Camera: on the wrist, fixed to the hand. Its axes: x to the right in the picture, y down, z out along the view.
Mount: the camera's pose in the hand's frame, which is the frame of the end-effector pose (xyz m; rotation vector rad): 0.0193 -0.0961 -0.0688 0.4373 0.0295 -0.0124
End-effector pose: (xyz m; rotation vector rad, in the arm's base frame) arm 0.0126 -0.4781 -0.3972 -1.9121 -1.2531 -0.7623
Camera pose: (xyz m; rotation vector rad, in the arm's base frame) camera -0.0762 -0.4983 -0.3195 -1.5335 -1.2910 -0.4710
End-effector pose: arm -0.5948 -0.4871 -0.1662 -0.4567 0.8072 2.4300
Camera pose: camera -0.5443 -0.4578 -0.2708 -0.3248 1.3019 2.1512
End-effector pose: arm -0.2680 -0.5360 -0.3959 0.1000 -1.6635 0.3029
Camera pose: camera -0.1807 -0.6085 -0.3576 0.4305 -1.5439 0.6523
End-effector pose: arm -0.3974 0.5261 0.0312 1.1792 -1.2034 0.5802
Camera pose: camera -0.2812 0.5518 0.0179 1.5359 -1.0718 0.8778
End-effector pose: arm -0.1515 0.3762 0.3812 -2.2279 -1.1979 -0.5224
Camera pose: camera -0.2279 0.3883 0.4726 -1.8357 -1.1805 -0.2638
